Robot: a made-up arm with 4 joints. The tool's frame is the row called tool. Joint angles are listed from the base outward. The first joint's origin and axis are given. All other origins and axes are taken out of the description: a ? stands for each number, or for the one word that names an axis. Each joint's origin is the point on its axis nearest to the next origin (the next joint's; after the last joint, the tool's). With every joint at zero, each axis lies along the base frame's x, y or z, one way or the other. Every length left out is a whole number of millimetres.
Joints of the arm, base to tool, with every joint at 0 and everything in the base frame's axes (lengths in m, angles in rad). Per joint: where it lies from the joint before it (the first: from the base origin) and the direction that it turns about. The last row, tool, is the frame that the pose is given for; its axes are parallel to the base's.
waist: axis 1 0 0 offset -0.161 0.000 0.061
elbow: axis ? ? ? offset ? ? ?
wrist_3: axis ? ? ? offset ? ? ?
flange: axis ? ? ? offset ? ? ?
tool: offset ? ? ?
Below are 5 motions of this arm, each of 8 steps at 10 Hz.
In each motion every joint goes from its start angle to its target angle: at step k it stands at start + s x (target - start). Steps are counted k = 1, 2, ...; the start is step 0. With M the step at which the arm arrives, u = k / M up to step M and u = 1 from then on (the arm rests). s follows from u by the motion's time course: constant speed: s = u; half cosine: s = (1 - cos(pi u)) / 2; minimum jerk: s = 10 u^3 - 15 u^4 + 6 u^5.
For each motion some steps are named. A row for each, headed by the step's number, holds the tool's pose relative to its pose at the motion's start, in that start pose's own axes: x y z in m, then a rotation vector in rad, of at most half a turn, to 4 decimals.
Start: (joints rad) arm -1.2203 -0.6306 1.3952 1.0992
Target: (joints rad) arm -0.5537 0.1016 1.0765 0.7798
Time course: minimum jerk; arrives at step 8
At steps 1, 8:
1: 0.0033 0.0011 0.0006 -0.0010 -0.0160 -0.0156
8: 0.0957 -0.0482 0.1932 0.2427 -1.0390 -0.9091

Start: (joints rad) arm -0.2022 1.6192 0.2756 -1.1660
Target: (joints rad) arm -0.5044 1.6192 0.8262 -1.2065
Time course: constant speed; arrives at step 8
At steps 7, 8:
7: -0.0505 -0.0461 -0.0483 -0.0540 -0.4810 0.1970
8: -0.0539 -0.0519 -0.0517 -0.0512 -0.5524 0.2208

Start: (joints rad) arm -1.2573 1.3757 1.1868 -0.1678
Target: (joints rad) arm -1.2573 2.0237 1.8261 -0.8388
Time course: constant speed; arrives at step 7
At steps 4, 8:
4: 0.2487 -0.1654 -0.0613 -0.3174 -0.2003 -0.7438
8: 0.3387 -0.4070 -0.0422 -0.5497 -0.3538 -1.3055

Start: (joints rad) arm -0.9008 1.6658 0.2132 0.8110
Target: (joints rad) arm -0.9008 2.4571 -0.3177 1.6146
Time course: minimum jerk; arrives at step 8
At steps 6, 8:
6: -0.1160 -0.1485 -0.0967 -0.4926 -0.7135 0.6936
8: -0.1134 -0.1797 -0.1090 -0.5888 -0.7723 0.7833

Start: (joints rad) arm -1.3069 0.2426 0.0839 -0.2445
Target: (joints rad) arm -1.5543 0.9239 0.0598 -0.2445
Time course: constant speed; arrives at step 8
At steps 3, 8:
3: -0.0004 -0.0056 0.0202 -0.0132 -0.2683 0.0133
8: -0.0414 -0.0101 0.0509 -0.0158 -0.7107 0.0899

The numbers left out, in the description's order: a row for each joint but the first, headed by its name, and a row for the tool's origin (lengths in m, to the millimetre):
elbow: axis 0 -1 0, xyz 0.000 0.128 -0.082
wrist_3: axis -1 0 0, xyz 0.229 0.000 0.058
flange: axis 0 0 1, xyz 0.000 -0.010 -0.096
tool: xyz -0.088 0.355 0.000

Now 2 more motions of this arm.
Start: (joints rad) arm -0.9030 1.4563 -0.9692 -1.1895
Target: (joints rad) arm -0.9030 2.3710 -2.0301 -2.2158
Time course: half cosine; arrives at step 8
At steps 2, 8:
2: -0.0232 0.0121 0.0665 0.1107 0.1276 -0.0338
8: -0.2296 -0.0714 0.1772 -0.0593 0.9429 0.0079

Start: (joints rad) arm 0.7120 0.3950 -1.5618 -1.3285
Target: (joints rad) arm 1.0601 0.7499 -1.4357 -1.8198
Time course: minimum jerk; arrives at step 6
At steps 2, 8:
2: -0.0171 0.0113 0.0224 0.0392 0.0331 -0.0293
8: -0.0636 0.0309 0.1364 0.2124 0.1698 -0.1523

